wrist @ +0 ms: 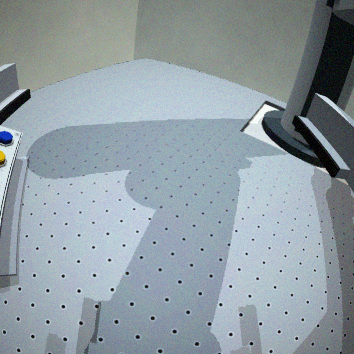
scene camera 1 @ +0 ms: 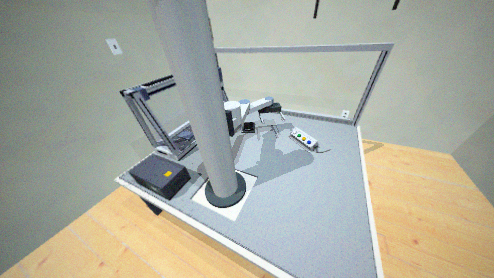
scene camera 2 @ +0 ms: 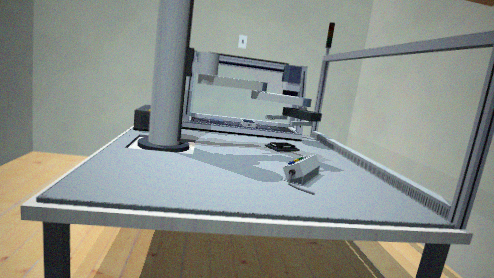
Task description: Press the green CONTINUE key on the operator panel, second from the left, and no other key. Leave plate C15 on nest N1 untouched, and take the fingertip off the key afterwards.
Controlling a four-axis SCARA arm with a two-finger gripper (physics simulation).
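Pixels of known places: gripper, fingertip midpoint: (wrist: 162, 80) (scene camera 1: 273, 121) (scene camera 2: 278, 119); arm's base, origin of the base link: (wrist: 301, 137) (scene camera 1: 226, 188) (scene camera 2: 163, 145).
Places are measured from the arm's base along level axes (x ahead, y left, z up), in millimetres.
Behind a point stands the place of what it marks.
Observation:
The operator panel (scene camera 1: 301, 142) @(y -337, x 565, z 38 mm) (scene camera 2: 302, 169) @(y -440, x 565, z 71 mm) (wrist: 7, 176) @(y -317, x 565, z 63 mm) is a sloped white box on the table. Its green CONTINUE key (scene camera 1: 299, 135) @(y -311, x 593, z 79 mm) lies between the white key and the yellow key (scene camera 1: 303, 139) @(y -347, x 558, z 76 mm) (wrist: 1, 158) @(y -339, x 560, z 78 mm); the blue key (scene camera 1: 309, 142) @(y -393, x 532, z 80 mm) (wrist: 5, 137) @(y -381, x 535, z 81 mm) is at the cable end. The green key does not show in the wrist view. My gripper (scene camera 1: 273, 121) @(y -121, x 524, z 208 mm) (wrist: 162, 80) @(y -121, x 524, z 208 mm) is open and empty, above the table and off to the white-key side of the panel, apart from the keys. A small black plate on a dark nest (scene camera 1: 248, 127) @(y 144, x 617, z 36 mm) (scene camera 2: 282, 146) @(y 106, x 628, z 36 mm) lies nearby; its labels are unreadable.
The arm's thick grey column (scene camera 1: 202, 100) @(y -51, x -55, z 597 mm) (scene camera 2: 170, 75) @(y -73, x 13, z 347 mm) stands on a dark round base. A black box (scene camera 1: 159, 175) @(y 339, x -148, z 128 mm) sits at the table corner. A metal frame (scene camera 1: 305, 48) @(y -200, x 1004, z 606 mm) stands at the back edge, and a gantry frame (scene camera 2: 245, 133) @(y 450, x 463, z 25 mm) at the side. A cable trails from the panel.

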